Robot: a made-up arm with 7 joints.
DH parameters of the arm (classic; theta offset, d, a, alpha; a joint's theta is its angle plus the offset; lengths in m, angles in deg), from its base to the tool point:
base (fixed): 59.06 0 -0.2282 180
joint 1: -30.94 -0.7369 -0.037 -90
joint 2: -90 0.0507 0.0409 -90
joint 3: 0 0.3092 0.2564 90
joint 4: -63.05 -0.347 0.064 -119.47
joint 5: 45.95 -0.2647 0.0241 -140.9
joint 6: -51.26 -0.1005 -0.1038 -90
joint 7: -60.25 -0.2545 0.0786 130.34
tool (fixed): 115.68 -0.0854 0 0
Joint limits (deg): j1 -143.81..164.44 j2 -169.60..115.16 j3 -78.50..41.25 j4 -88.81..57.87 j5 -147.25..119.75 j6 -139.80..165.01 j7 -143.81..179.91
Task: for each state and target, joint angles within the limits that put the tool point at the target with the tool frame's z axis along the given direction. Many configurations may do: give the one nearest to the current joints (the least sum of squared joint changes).
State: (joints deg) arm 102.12 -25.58 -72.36 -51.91 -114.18 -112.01 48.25
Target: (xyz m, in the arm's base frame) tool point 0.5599 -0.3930 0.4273 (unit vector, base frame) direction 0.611 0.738 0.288
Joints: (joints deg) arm 92.11 13.51 -62.06 -88.81 -147.25 -88.96 89.71
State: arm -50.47 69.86 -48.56 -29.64 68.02 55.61 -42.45
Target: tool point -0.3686 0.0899 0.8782 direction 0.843 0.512 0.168
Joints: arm -61.84 63.33 -58.48 -24.88 61.37 17.88 -16.89
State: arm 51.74 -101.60 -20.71 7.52 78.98 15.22 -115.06
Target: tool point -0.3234 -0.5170 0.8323 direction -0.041 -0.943 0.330
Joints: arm 57.80 -134.26 -34.78 19.95 65.38 1.48 -82.38
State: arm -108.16 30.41 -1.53 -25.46 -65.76 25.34 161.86
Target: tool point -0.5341 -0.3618 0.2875 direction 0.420 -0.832 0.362
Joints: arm -72.24 -7.44 -10.43 -71.56 -72.42 31.88 144.10
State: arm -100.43 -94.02 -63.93 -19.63 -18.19 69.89 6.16
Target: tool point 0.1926 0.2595 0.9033 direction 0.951 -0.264 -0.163
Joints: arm -133.11 -128.33 -71.41 13.12 -19.10 61.13 13.69
